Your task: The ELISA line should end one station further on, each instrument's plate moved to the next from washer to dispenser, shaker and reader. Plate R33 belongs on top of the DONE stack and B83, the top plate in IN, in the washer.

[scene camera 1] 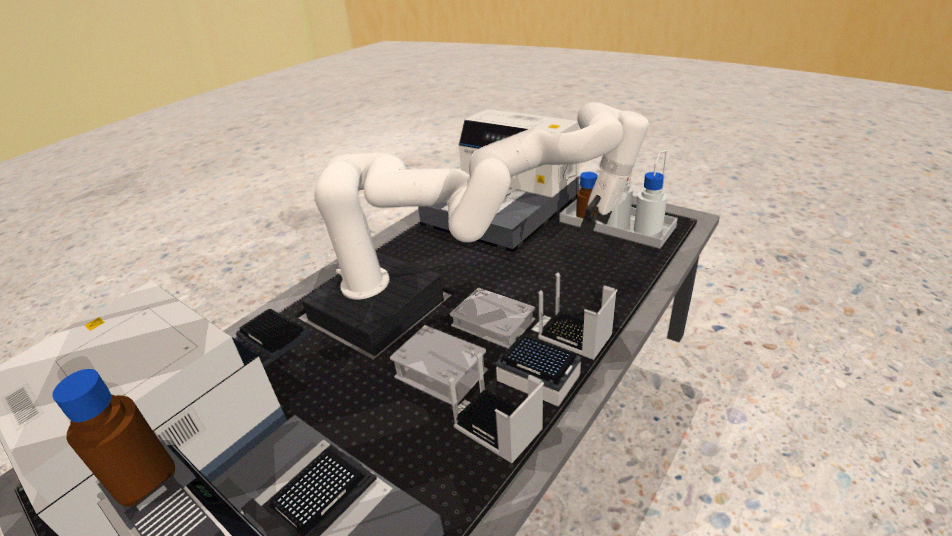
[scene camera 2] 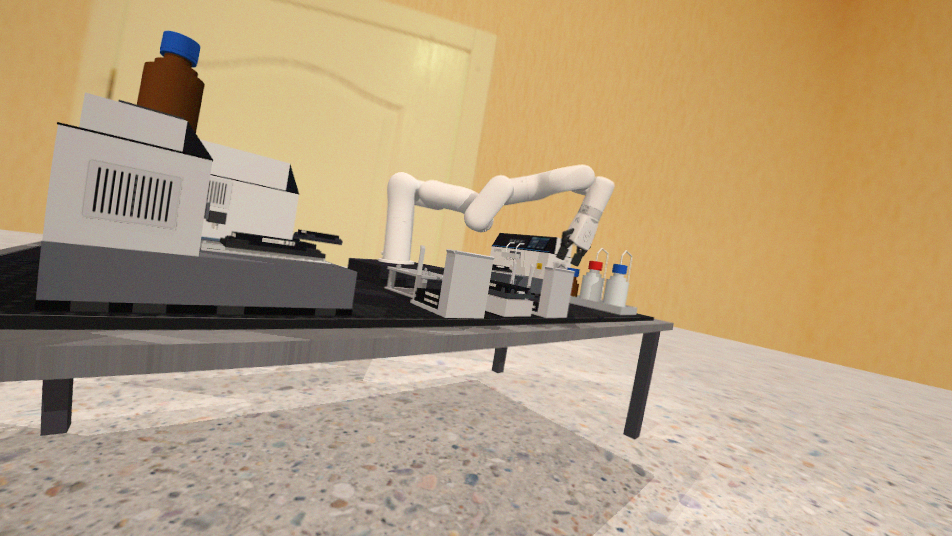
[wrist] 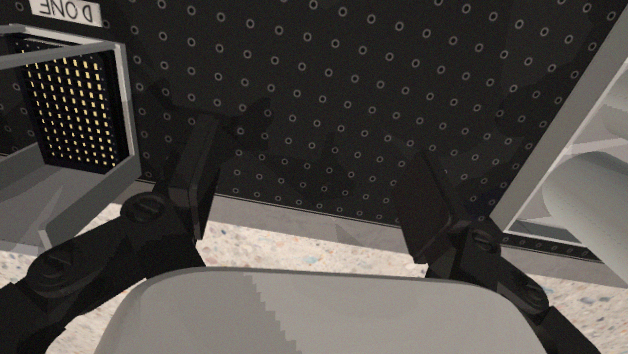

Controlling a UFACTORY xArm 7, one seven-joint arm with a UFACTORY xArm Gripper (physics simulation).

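Places are measured from the arm's base along level axes (x ahead, y left, z up), in centimetres.
Pixels of known places: gripper, between the fingertips: (scene camera 1: 593, 227) (scene camera 2: 567, 262) (wrist: 317, 158); arm's base, origin of its link: (scene camera 1: 365, 283) (scene camera 2: 396, 262).
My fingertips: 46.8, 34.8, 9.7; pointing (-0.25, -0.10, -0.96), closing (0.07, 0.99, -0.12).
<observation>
Ahead of a thing's pixels: the offset from my fingertips to its middle, as dx, dy, dz. "spot": to the spot under its first point.
My gripper (scene camera 1: 598, 213) (scene camera 2: 570, 258) (wrist: 317, 158) is open and empty, tilted above the table beside the bottle tray. The plate with yellow wells @(+5.5, -22.9, -14.0) (scene camera 1: 566, 328) (wrist: 72, 107) lies in the DONE rack @(+5.5, -22.9, -9.1) (scene camera 1: 601, 324) (scene camera 2: 554, 292) (wrist: 128, 110), left of my fingers in the wrist view. A blue-well plate @(+4.2, -38.8, -9.3) (scene camera 1: 540, 358) sits on a white block. Black plates @(+3.3, -53.9, -12.7) (scene camera 1: 487, 414) are in the nearer rack @(spot: +10.0, -55.6, -8.1) (scene camera 1: 524, 422) (scene camera 2: 466, 286). A pale-well plate @(-11.0, -84.7, -6.5) (scene camera 1: 318, 487) lies on the front instrument. Another black plate @(-47.5, -63.1, -4.2) (scene camera 1: 271, 328) is at the left instrument. Plate codes are unreadable. The arm hides the far instrument's plate area.
The bottle tray @(-3.4, +33.2, -3.1) (scene camera 1: 631, 234) (wrist: 565, 125) holds a white bottle @(spot: +7.5, +26.9, -6.3) (scene camera 1: 650, 211) (wrist: 590, 197) and an amber bottle @(spot: -13.5, +29.1, -8.2) (scene camera 1: 585, 200). The far instrument @(spot: -40.8, +38.3, +11.8) (scene camera 1: 519, 119) stands behind the arm. Two grey stands (scene camera 1: 438, 360) (scene camera 1: 491, 312) are near the racks. A large amber bottle @(spot: -18.6, -102.0, +16.8) (scene camera 1: 123, 452) (scene camera 2: 169, 86) stands on the front instrument.
</observation>
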